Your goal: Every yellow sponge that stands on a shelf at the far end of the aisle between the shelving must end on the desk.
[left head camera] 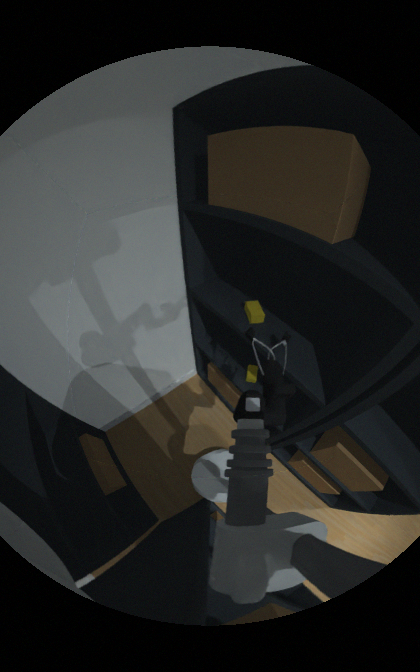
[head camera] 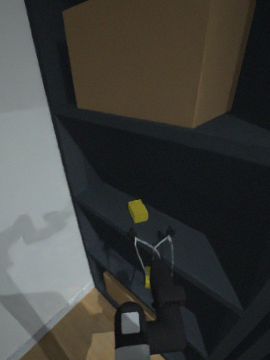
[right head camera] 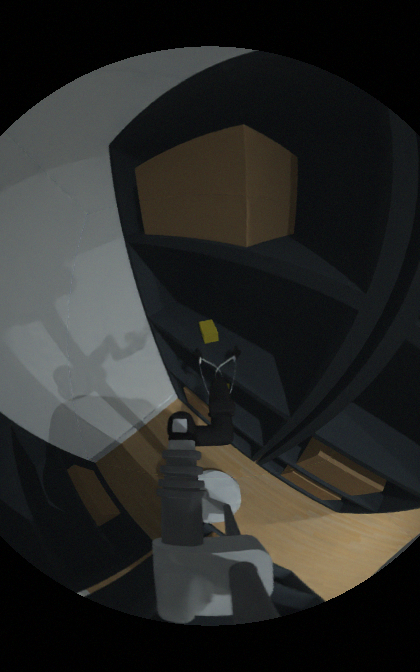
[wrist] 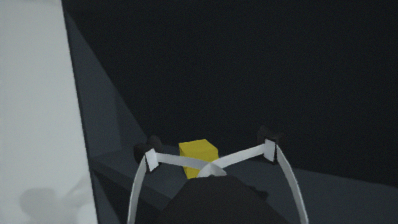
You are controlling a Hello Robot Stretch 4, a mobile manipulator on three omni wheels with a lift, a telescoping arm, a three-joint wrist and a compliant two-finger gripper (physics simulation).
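Frame: origin at the robot's base, x left, y back, z up, level; metres.
Seen in the pictures: gripper, fingertip midpoint: [head camera: 150,228] [wrist: 209,142].
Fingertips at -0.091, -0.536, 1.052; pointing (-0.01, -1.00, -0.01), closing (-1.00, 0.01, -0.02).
Offsets run from my fingertips to a thing's top centre, as dx, dy, dz. Level surfaces: height alone.
A yellow sponge @[+0.026, -0.171, -0.044] [head camera: 138,211] [left head camera: 254,312] [right head camera: 209,331] [wrist: 199,155] stands on a middle shelf @[dz -0.089] [head camera: 190,245] of the dark shelving, near its left end. A second yellow sponge [head camera: 148,277] [left head camera: 252,373] shows on the shelf below; in the right head camera it is mostly hidden behind the gripper. My gripper [head camera: 151,233] [left head camera: 268,336] [right head camera: 219,352] [wrist: 209,142] is open, with nothing between its fingertips. It is in front of the upper sponge and a little to its right in the head camera; in the wrist view that sponge shows beyond the fingers, between the tips. The desk does not show.
A large brown box @[-0.022, -0.196, +0.638] [head camera: 140,65] [left head camera: 280,175] [right head camera: 200,195] stands on the shelf above. A pale wall [head camera: 30,150] [left head camera: 130,260] borders the shelving on the left. Brown boxes [left head camera: 350,457] [right head camera: 345,467] sit low on the right. More dark shelving with a brown box [left head camera: 102,462] stands at the lower left.
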